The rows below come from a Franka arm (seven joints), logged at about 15 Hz.
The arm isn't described. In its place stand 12 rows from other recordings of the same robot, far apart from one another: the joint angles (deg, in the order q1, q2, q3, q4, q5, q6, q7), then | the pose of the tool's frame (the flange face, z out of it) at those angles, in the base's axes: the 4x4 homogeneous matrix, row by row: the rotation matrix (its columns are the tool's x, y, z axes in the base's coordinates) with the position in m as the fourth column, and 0 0 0 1 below.
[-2.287 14.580 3.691 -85.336 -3.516 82.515 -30.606] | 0.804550 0.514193 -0.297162 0.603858; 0.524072 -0.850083 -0.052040 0.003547; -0.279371 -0.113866 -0.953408 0.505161; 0 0 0 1
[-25.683 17.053 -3.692 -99.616 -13.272 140.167 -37.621] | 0.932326 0.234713 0.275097 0.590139; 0.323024 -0.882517 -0.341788 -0.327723; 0.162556 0.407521 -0.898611 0.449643; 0 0 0 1
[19.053 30.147 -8.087 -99.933 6.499 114.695 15.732] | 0.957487 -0.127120 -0.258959 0.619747; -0.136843 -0.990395 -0.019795 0.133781; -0.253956 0.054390 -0.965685 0.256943; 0 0 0 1
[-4.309 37.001 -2.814 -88.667 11.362 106.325 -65.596] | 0.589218 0.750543 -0.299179 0.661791; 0.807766 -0.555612 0.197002 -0.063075; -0.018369 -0.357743 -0.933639 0.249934; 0 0 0 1
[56.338 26.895 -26.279 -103.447 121.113 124.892 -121.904] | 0.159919 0.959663 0.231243 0.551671; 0.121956 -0.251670 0.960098 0.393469; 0.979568 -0.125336 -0.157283 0.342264; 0 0 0 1
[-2.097 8.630 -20.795 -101.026 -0.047 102.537 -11.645] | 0.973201 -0.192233 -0.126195 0.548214; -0.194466 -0.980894 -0.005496 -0.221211; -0.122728 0.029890 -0.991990 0.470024; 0 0 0 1
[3.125 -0.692 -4.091 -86.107 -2.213 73.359 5.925] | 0.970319 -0.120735 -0.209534 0.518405; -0.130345 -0.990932 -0.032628 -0.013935; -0.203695 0.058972 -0.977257 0.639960; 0 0 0 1
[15.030 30.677 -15.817 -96.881 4.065 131.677 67.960] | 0.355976 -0.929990 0.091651 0.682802; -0.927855 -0.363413 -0.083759 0.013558; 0.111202 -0.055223 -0.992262 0.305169; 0 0 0 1
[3.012 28.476 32.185 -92.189 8.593 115.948 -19.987] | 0.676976 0.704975 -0.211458 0.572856; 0.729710 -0.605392 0.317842 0.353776; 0.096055 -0.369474 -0.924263 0.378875; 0 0 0 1
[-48.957 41.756 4.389 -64.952 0.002 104.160 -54.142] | 0.988901 0.148436 0.006411 0.520173; 0.147691 -0.986805 0.066361 -0.535561; 0.016177 -0.064678 -0.997775 0.372641; 0 0 0 1
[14.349 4.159 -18.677 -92.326 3.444 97.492 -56.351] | 0.619671 0.784487 0.024235 0.584235; 0.783725 -0.620140 0.034653 -0.032348; 0.042214 -0.002480 -0.999106 0.577552; 0 0 0 1
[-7.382 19.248 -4.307 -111.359 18.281 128.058 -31.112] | 0.989467 0.142244 0.026846 0.601025; 0.132840 -0.965952 0.222012 -0.112763; 0.057512 -0.216108 -0.974674 0.307494; 0 0 0 1
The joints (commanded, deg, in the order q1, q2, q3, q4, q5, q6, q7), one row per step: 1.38, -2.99, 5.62, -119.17, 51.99, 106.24, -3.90; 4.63, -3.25, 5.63, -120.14, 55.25, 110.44, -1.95; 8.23, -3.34, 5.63, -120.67, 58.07, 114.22, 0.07; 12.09, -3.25, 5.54, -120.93, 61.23, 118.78, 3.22; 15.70, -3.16, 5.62, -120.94, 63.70, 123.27, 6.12; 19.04, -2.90, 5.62, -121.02, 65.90, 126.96, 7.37; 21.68, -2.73, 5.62, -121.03, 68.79, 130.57, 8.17; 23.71, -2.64, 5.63, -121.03, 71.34, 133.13, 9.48; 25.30, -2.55, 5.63, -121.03, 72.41, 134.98, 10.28; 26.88, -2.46, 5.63, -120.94, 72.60, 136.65, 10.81
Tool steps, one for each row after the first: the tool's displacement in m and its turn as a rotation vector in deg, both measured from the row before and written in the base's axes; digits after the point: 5 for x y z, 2 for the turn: -0.00247, 0.02574, -0.00033, 1.47, -0.10, -2.48; -0.00438, 0.02844, 0.00086, 1.27, 0.16, -1.76; -0.00420, 0.02845, 0.00186, 1.40, 0.85, -3.09; -0.00555, 0.02688, 0.00316, 0.99, 0.56, -2.70; -0.00722, 0.02417, 0.00012, 0.90, 0.02, -1.36; -0.00545, 0.01779, 0.00152, 1.47, -0.02, -2.11; -0.00539, 0.01364, 0.00131, 1.46, 0.92, -2.00; -0.00489, 0.01046, 0.00036, 0.42, 0.30, -0.89; -0.00526, 0.01055, 0.00085, -0.17, -0.29, -0.19
